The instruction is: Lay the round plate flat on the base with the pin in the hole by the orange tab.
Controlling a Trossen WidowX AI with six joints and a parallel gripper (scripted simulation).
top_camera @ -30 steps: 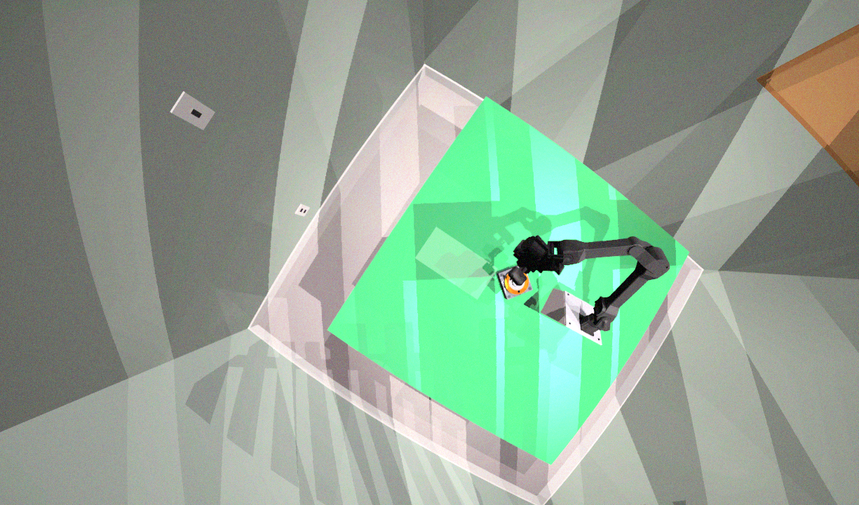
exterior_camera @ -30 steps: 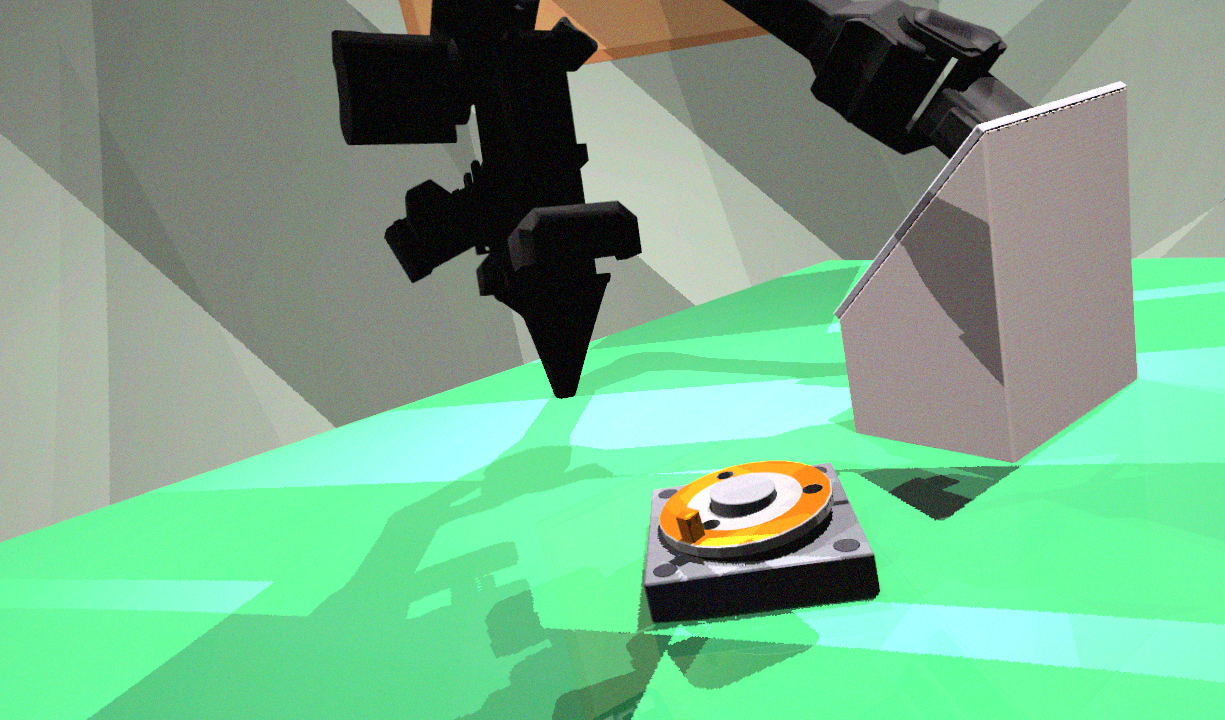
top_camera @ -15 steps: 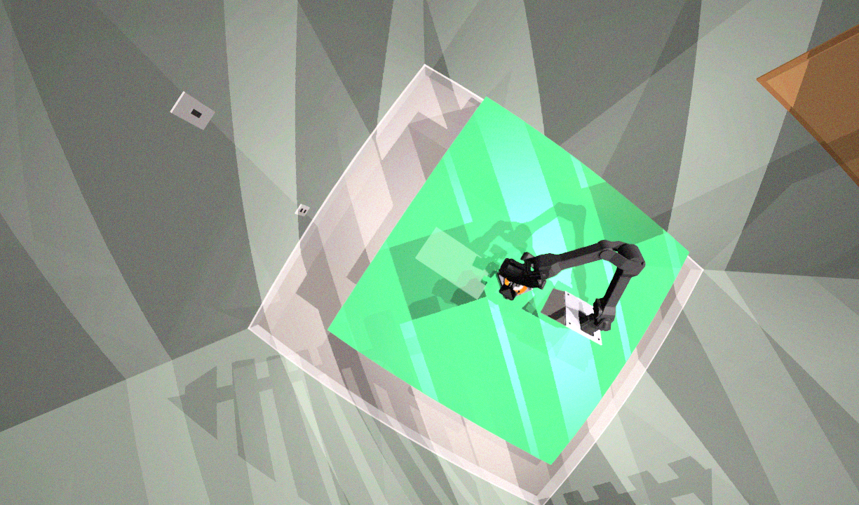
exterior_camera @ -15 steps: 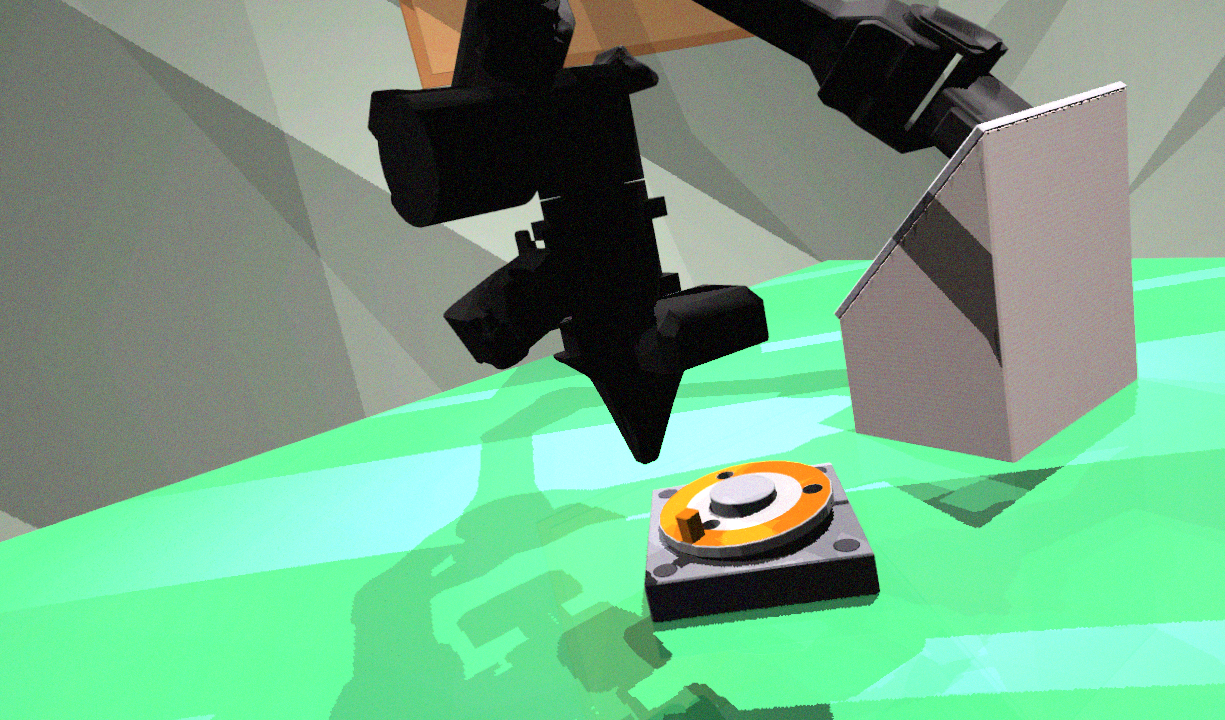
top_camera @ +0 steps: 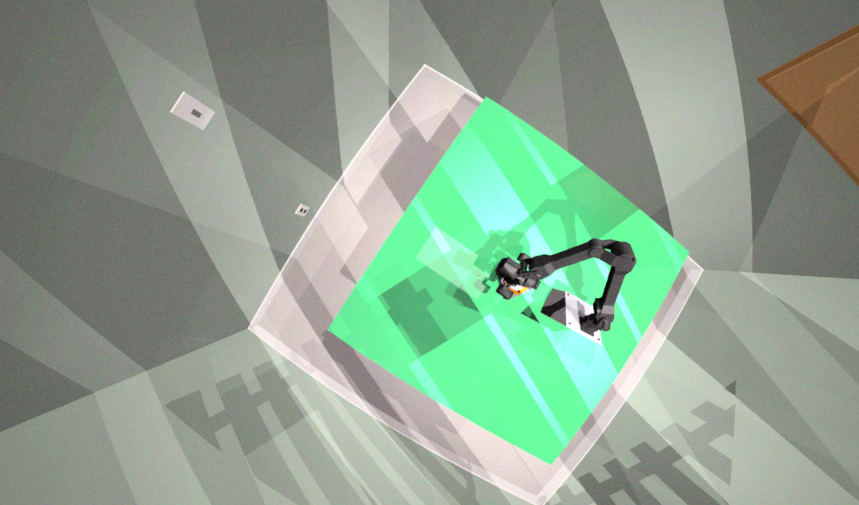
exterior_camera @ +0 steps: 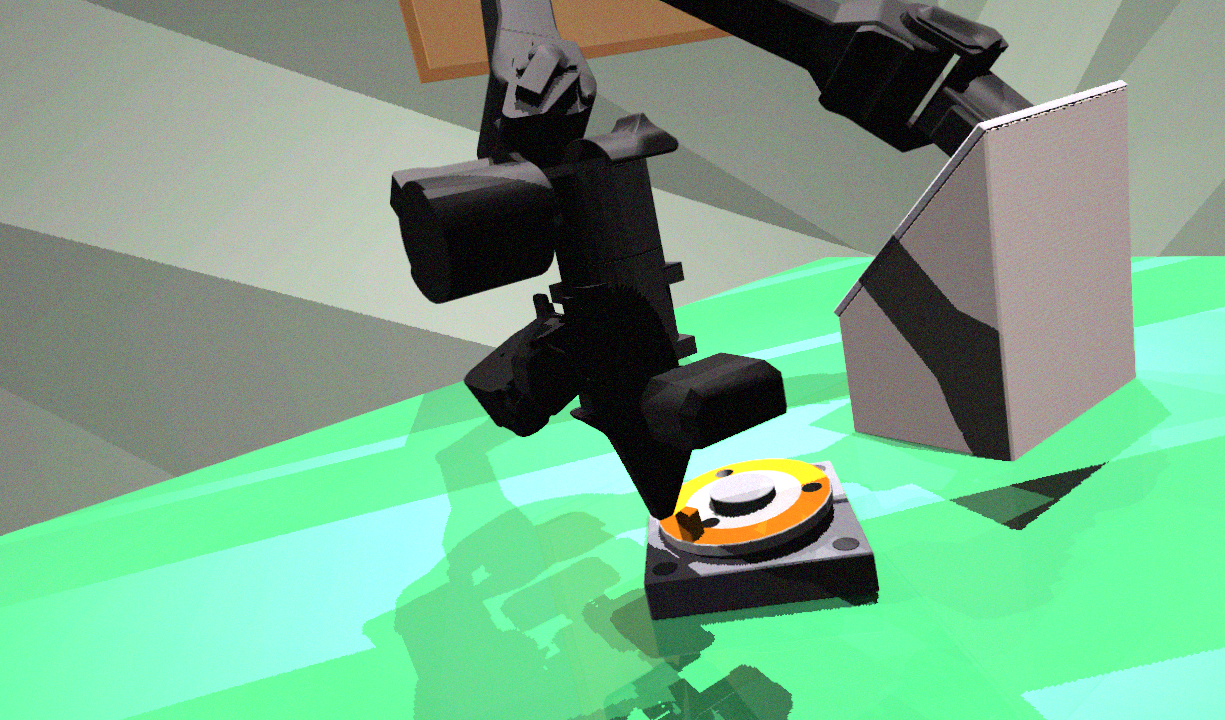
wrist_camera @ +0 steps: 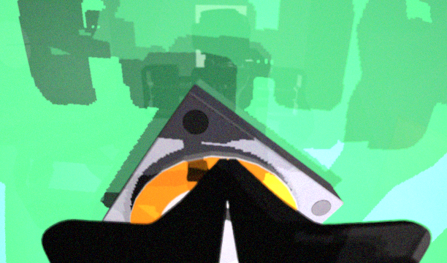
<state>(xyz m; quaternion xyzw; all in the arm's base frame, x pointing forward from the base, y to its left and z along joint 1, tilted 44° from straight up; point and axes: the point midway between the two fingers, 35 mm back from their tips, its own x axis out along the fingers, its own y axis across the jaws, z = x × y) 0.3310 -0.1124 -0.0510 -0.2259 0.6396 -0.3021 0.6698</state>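
My gripper tip is 3 cm past the round plate, 1 cm to the right of it and 1 cm above it. The rest, counted from my gripper tip: square base 5 cm behind, 2 cm below, 1 cm to the left.
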